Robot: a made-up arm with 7 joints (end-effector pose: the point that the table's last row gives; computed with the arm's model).
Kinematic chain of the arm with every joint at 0, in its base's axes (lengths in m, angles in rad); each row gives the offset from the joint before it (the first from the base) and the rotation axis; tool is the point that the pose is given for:
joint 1: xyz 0 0.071 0 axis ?
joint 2: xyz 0 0.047 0 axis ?
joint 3: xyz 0 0 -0.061 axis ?
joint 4: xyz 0 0 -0.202 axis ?
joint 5: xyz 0 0 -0.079 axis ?
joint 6: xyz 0 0 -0.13 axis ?
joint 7: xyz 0 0 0 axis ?
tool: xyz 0 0 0
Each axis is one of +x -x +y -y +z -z.
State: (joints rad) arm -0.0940 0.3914 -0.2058 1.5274 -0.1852 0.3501 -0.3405
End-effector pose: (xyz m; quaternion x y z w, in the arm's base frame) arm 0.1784 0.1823 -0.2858 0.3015 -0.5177 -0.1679 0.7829
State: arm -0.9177 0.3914 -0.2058 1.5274 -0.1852 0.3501 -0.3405
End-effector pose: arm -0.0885 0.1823 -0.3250 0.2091 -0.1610 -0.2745 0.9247
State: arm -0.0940 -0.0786 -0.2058 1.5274 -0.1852 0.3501 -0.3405
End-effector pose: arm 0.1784 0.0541 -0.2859 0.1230 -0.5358 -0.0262 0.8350
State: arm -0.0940 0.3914 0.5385 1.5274 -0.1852 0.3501 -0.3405
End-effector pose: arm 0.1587 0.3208 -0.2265 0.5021 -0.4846 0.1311 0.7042
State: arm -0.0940 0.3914 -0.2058 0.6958 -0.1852 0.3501 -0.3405
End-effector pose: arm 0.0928 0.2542 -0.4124 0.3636 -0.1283 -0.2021 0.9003
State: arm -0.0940 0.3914 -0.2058 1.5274 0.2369 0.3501 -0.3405
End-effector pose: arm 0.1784 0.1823 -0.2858 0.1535 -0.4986 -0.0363 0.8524
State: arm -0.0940 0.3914 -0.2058 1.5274 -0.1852 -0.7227 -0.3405
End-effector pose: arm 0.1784 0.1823 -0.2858 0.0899 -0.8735 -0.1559 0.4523
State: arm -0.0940 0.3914 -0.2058 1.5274 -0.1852 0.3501 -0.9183
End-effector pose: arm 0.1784 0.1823 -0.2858 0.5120 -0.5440 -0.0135 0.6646
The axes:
joint 1: -y
joint 2: +x
joint 3: +z
joint 4: -y
joint 5: +z
joint 6: +y
joint 7: -x

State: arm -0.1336 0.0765 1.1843 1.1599 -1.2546 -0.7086 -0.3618
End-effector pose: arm 0.0274 0.3214 -0.3386 0.6067 -0.4504 -0.1785 0.6302
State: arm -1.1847 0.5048 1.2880 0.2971 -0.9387 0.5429 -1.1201
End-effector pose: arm -0.3425 0.3933 -0.1577 0.6959 0.5410 -0.3096 0.3566
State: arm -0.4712 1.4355 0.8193 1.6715 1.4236 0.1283 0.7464
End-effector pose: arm 0.1800 0.3783 0.0406 -0.2057 -0.7224 -0.2988 0.5887
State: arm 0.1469 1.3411 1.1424 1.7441 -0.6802 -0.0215 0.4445
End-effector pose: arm 0.0655 0.3816 0.1418 0.8344 -0.4288 -0.2216 0.2660
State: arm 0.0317 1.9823 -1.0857 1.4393 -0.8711 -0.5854 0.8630
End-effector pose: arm 0.0982 0.4575 -0.0487 -0.0837 0.4552 -0.8270 0.3192
